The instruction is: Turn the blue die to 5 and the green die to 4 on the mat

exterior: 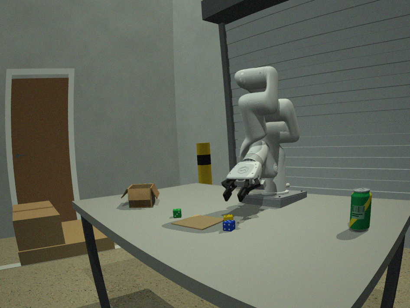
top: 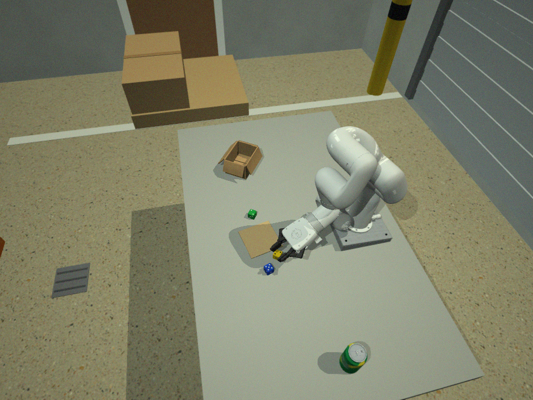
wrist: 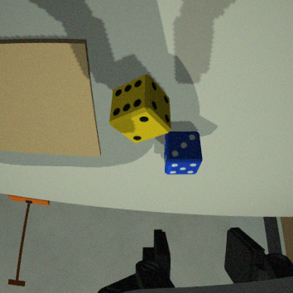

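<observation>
Right now my hand is 40 mm short of the blue die, 10 mm to the right of it and 90 mm above it. The rest, counted from my hand: green die 40 mm ahead, 260 mm to the right, 90 mm below; then yellow die 10 mm behind, 40 mm to the right, 90 mm below; then cardboard mat 30 mm ahead, 140 mm to the right, 110 mm below.
</observation>
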